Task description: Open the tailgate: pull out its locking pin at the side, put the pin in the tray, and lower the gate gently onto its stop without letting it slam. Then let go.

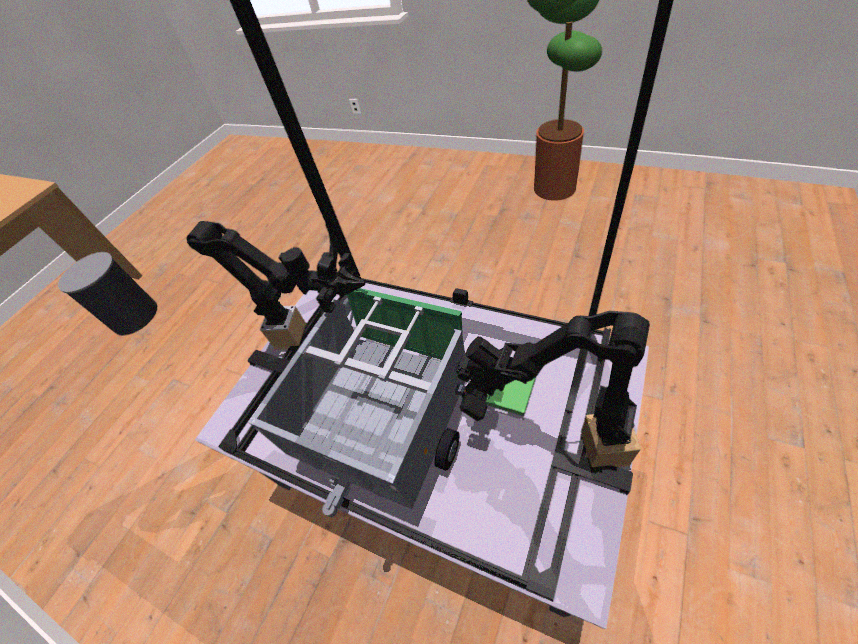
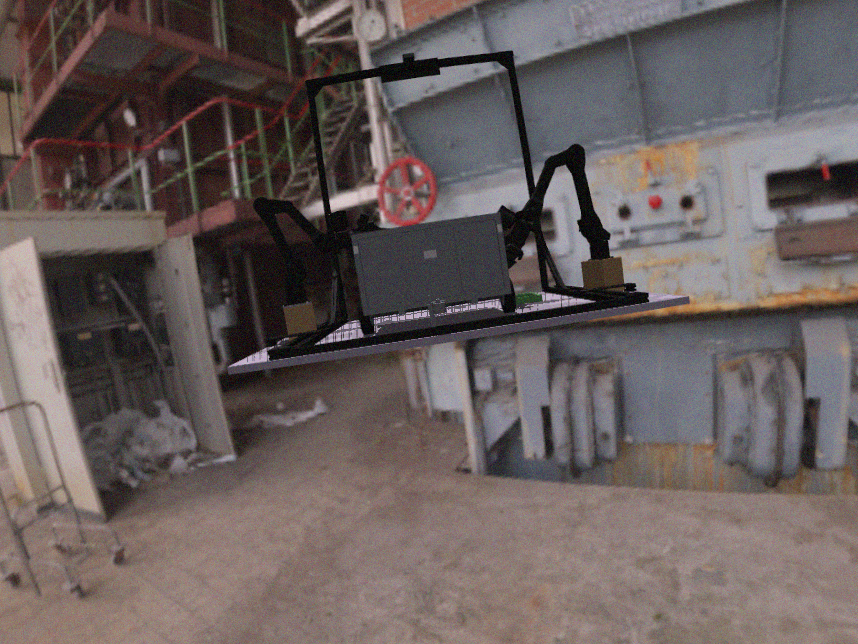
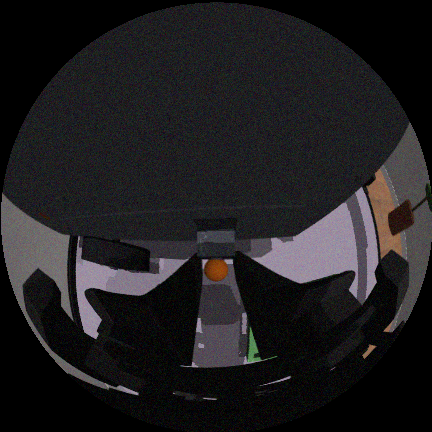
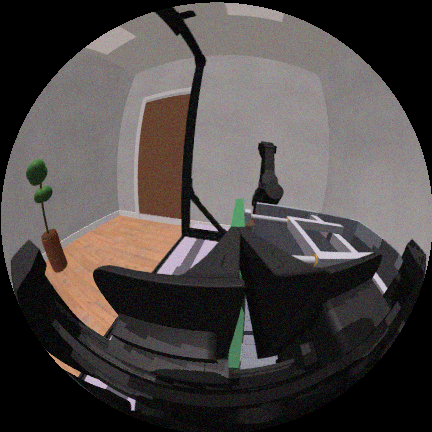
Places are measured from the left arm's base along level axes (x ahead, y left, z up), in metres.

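Pixels of known places: left gripper, fingertip midpoint: (image 1: 464, 393) (image 3: 217, 257); right gripper, fingertip midpoint: (image 1: 364, 283) (image 4: 236, 233); left arm's base, link origin: (image 1: 612, 431) (image 2: 600, 258); right arm's base, link origin: (image 1: 277, 317) (image 2: 297, 304).
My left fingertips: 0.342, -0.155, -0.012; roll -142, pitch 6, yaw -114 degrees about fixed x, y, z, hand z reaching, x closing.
Ahead of a thing's pixels: the offset from my left fingertips to its middle, as dx, dy, dz. "spot": to the spot under its first point. Level surfaces: height alone.
A grey cart @[+0.245, +0.019, +0.041] (image 1: 299, 383) (image 2: 433, 262) stands on the table with its green tailgate (image 1: 433, 332) (image 4: 239, 211) upright at the far end. My left gripper (image 1: 466, 378) (image 3: 217, 257) is at the cart's side wall, shut on the orange knob of the locking pin @[+0.023, -0.013, +0.014] (image 3: 216, 270), which sits just under a grey bracket @[spot: +0.006, -0.004, +0.024] (image 3: 215, 241). The green tray @[-0.137, -0.058, -0.093] (image 1: 513, 398) (image 3: 252, 350) lies on the table right behind this gripper. My right gripper (image 1: 345, 288) (image 4: 236, 233) is shut and empty at the gate's top corner on the other side. The gate's edge shows just behind its fingers.
A white bar frame @[spot: +0.213, -0.186, -0.007] (image 1: 388, 348) lies inside the cart bed. A black wheel @[+0.062, +0.128, -0.052] (image 1: 447, 447) is on the cart's near side and a tow hitch @[spot: +0.349, +0.238, -0.017] (image 1: 333, 498) at its front end. Black frame posts (image 1: 299, 141) rise from the table @[dz -0.104] (image 1: 490, 505). A potted plant (image 1: 558, 160) stands far behind.
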